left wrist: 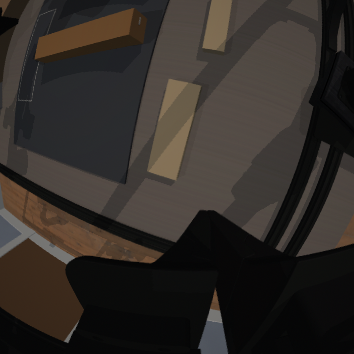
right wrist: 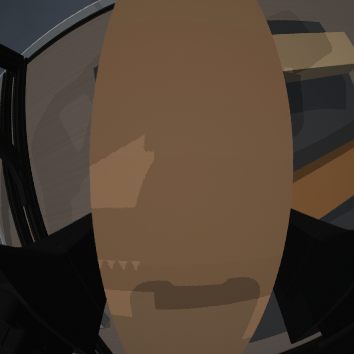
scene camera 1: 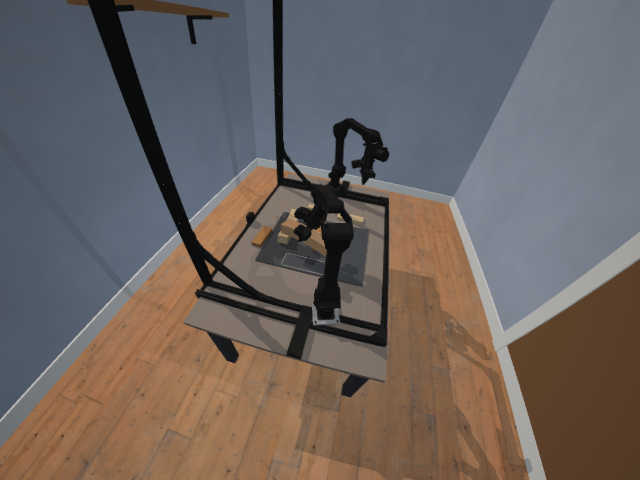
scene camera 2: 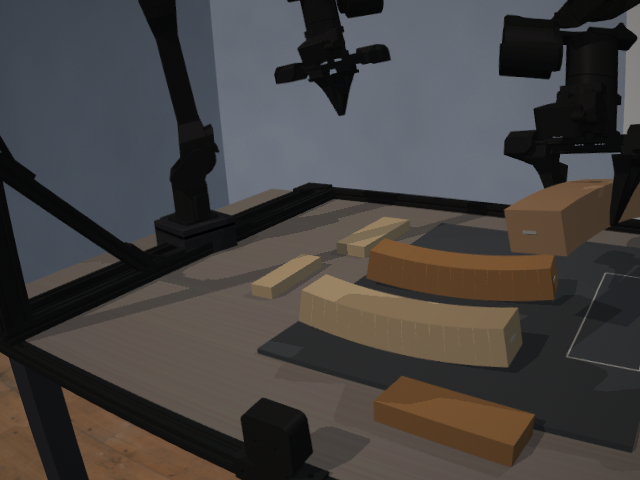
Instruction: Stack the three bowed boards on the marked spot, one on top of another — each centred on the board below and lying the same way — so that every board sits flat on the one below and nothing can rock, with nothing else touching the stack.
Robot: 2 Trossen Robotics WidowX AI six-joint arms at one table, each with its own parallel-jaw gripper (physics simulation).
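Places are measured from the left arm's base along level axes (x ahead, y down, z left), in metres.
Pixels of known places: left gripper, between the fingertips: (left wrist: pixel 205 217) (scene camera 1: pixel 362 184) (scene camera 2: pixel 342 115); right gripper, between the fingertips: (left wrist: pixel 10 20) (right wrist: pixel 185 203); left arm's base, origin of its link: (scene camera 1: pixel 334 185) (scene camera 2: pixel 193 218); right arm's base, origin of its link: (scene camera 1: pixel 325 311).
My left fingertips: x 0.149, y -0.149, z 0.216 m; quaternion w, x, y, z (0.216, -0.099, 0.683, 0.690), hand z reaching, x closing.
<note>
For each thing: its top centre in the pictures, then the offset to it from my left fingertips. Level surfaces: height alone.
- light brown bowed board, centre of its top: (right wrist: pixel 176 280) (scene camera 2: pixel 591 178) (scene camera 1: pixel 306 230) dx +0.468, dy +0.029, dz -0.094 m
- dark mat, height of its surface: dy +0.195 m
- orange bowed board, centre of its top: (right wrist: pixel 340 185) (scene camera 2: pixel 464 252) (left wrist: pixel 72 33) dx +0.309, dy +0.144, dz -0.103 m
- pale yellow bowed board, centre of its top: (scene camera 2: pixel 402 298) (right wrist: pixel 298 44) (scene camera 1: pixel 290 221) dx +0.337, dy +0.143, dz -0.258 m
- orange block, centre of its top: (scene camera 2: pixel 453 408) (scene camera 1: pixel 262 235) dx +0.465, dy +0.179, dz -0.345 m
My right gripper (scene camera 2: pixel 586 198) (right wrist: pixel 185 203) is shut on the light brown bowed board (scene camera 2: pixel 537 227) (right wrist: pixel 190 125) (scene camera 1: pixel 315 245), held above the dark mat (scene camera 2: pixel 547 382) (left wrist: pixel 85 130). The orange bowed board (scene camera 2: pixel 460 279) (left wrist: pixel 87 40) (right wrist: pixel 325 185) and the pale yellow bowed board (scene camera 2: pixel 413 328) (right wrist: pixel 315 50) stand apart on the mat, curved sideways. The marked rectangle (scene camera 2: pixel 586 314) (left wrist: pixel 25 100) is a thin white outline on the mat, partly out of view in scene camera 2. My left gripper (scene camera 2: pixel 341 112) (left wrist: pixel 205 217) (scene camera 1: pixel 364 181) is shut and empty, high above the table's far side.
An orange block (scene camera 2: pixel 454 418) (scene camera 1: pixel 261 236) lies beside the mat's near edge in scene camera 2. Two pale blocks (scene camera 2: pixel 286 276) (scene camera 2: pixel 374 235) (left wrist: pixel 175 130) lie off the mat on the left arm's side. Black frame rails border the table, and a small black box (scene camera 2: pixel 276 434) stands at its edge.
</note>
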